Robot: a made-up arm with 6 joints.
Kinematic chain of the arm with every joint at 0, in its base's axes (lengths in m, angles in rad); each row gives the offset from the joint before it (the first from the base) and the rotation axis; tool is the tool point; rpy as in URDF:
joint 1: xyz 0 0 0.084 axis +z
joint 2: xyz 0 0 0 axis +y
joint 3: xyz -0.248 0 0.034 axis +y
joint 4: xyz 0.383 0 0.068 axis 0.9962 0 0.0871
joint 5: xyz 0 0 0 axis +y
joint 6: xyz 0.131 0 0.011 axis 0.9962 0 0.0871
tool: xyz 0 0 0 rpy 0 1.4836 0
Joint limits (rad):
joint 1: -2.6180..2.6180
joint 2: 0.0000..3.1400
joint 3: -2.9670..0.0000
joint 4: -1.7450..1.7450
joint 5: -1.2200..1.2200
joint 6: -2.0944..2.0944
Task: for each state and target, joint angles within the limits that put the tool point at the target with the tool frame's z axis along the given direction. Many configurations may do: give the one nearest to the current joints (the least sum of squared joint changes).
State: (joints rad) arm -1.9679 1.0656 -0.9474 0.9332 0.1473 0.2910
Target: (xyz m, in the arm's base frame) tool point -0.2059 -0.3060 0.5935 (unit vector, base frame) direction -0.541 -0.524 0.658
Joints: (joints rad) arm -2.0885 1.1481 -1.4626 0.5783 -0.3958 0.2910
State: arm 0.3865 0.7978 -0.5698 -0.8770 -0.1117 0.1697
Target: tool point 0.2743 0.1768 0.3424 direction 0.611 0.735 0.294
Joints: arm 0.3935 0.6494 -0.5842 -1.0163 -0.5503 0.1697
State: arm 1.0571 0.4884 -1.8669 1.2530 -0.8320 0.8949
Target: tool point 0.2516 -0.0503 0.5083 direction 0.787 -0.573 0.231
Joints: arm 0.1649 0.6628 -1.0707 1.7432 -0.7817 0.8949
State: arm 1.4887 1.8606 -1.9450 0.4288 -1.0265 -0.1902
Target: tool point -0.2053 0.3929 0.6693 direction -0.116 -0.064 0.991
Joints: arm 2.0132 2.0700 -2.6042 -0.1617 -0.9638 -0.1902
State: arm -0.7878 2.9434 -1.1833 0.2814 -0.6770 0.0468
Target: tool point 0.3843 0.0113 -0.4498 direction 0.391 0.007 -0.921
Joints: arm 0.0311 3.1380 -1.6128 0.0195 -0.2688 0.0468
